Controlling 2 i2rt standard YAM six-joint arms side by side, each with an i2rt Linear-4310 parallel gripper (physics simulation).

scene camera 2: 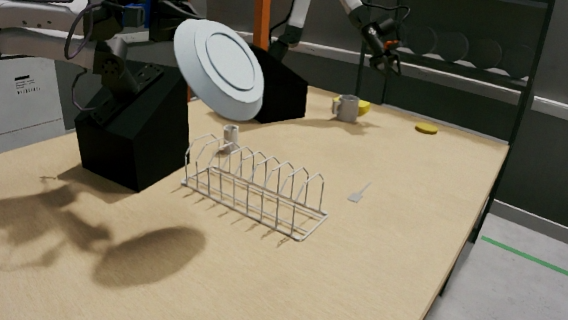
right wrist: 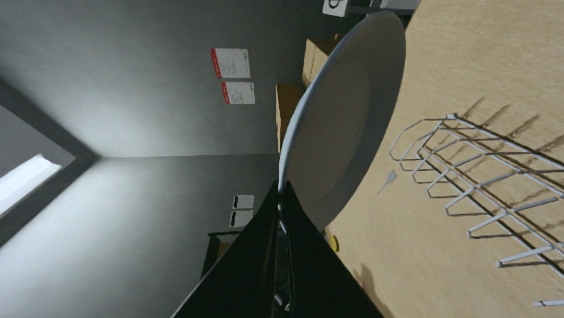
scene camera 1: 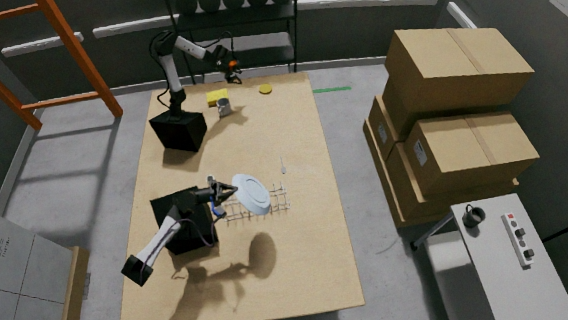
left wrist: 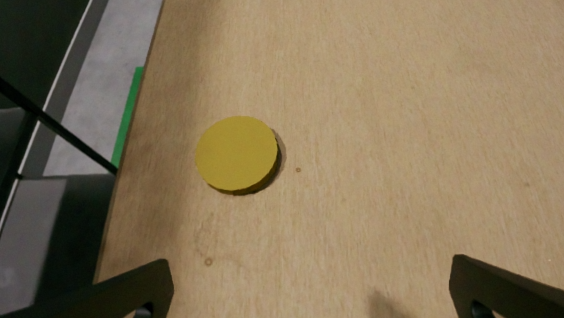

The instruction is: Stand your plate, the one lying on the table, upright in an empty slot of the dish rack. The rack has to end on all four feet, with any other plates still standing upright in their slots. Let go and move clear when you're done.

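Places are measured from the left arm's base along level axes (x left, y back, z up), in metres.
Where they show: left gripper, fingertip midpoint: (scene camera 2: 394,77) (scene camera 1: 241,78) (left wrist: 306,274); right gripper, fingertip midpoint: (scene camera 2: 202,21) (right wrist: 281,186) (scene camera 1: 238,188); left arm's base, origin of the base link: (scene camera 1: 176,116); right arm's base, origin of the base link: (scene camera 2: 128,94).
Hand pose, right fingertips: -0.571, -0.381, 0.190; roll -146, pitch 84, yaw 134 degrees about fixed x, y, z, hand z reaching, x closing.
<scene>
Things, the pixels of their top centre, and the offset from my right fingertips, as dx, dy, dz. "pt": a spot on its surface instead.
- wire dish rack, surface spot: (scene camera 2: 300,239) (right wrist: 448,114) (scene camera 1: 290,207) pt +0.073, -0.200, -0.377
- small cup, middle of its top: (scene camera 2: 230,127) (scene camera 1: 210,178) +0.233, +0.196, -0.311
- small grey spatula, middle of its top: (scene camera 2: 362,190) (right wrist: 385,184) (scene camera 1: 282,164) +0.330, -0.180, -0.380
- grey mug, middle of its top: (scene camera 2: 346,97) (scene camera 1: 222,103) +0.742, +0.153, -0.298
- yellow sponge, middle of its top: (scene camera 2: 351,101) (scene camera 1: 217,95) +0.869, +0.202, -0.344
- yellow disc, middle of its top: (left wrist: 235,150) (scene camera 2: 426,126) (scene camera 1: 265,88) (right wrist: 333,243) +0.920, -0.113, -0.366
The pale blue-white plate (scene camera 1: 251,194) (scene camera 2: 230,62) (right wrist: 345,130) is held tilted in the air above the wire dish rack (scene camera 1: 288,207) (scene camera 2: 301,239) (right wrist: 451,116), apart from it. My right gripper (scene camera 1: 236,188) (right wrist: 281,186) is shut on the plate's rim; in scene camera 2 its fingertips are hidden. The rack stands level on the table, and no plates show in its slots. My left gripper (scene camera 1: 235,79) (scene camera 2: 392,71) (left wrist: 306,274) is open and empty, high at the far end of the table.
A small cup (scene camera 1: 210,178) (scene camera 2: 230,137) stands close behind the rack. A small grey spatula (scene camera 1: 283,169) (scene camera 2: 356,196) (right wrist: 391,176) lies nearby. A grey mug (scene camera 1: 223,106) (scene camera 2: 348,108), a yellow sponge (scene camera 1: 217,96) and a yellow disc (scene camera 1: 265,89) (scene camera 2: 426,128) (left wrist: 236,154) are at the far end.
</scene>
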